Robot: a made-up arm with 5 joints.
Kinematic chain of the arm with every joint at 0, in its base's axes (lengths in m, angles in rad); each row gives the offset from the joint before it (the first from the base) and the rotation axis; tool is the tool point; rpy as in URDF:
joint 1: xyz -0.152 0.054 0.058 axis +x
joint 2: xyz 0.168 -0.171 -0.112 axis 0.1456 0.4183 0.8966
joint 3: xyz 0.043 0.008 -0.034 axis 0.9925 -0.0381 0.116
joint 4: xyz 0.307 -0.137 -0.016 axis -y
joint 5: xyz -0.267 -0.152 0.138 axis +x
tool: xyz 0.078 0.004 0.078 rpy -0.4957 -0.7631 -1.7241
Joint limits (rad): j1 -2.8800..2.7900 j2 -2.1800..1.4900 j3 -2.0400..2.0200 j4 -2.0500..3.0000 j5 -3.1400..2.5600
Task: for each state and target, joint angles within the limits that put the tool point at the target. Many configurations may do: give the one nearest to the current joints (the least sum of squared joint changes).
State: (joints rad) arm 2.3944 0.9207 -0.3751 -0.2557 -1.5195
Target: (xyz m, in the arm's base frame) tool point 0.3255 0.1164 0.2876
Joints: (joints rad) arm 2.4991 1.4684 0.2659 -0.7523 -1.4561
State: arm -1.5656 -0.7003 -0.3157 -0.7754 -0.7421
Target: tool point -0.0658 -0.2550 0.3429
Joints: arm -0.5744 -0.8682 0.0539 -0.0663 -0.8975
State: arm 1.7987 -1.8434 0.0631 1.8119 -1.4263
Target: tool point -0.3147 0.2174 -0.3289
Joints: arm 1.4543 -2.0430 -0.4798 1.7381 -1.4779
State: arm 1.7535 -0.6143 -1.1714 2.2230 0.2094
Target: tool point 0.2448 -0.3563 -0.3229
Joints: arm 1.1812 -0.1460 -1.6659 2.4852 0.2885
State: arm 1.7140 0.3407 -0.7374 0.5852 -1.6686
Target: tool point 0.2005 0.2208 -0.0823
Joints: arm 2.3544 0.6360 -0.9123 0.5010 -1.5524
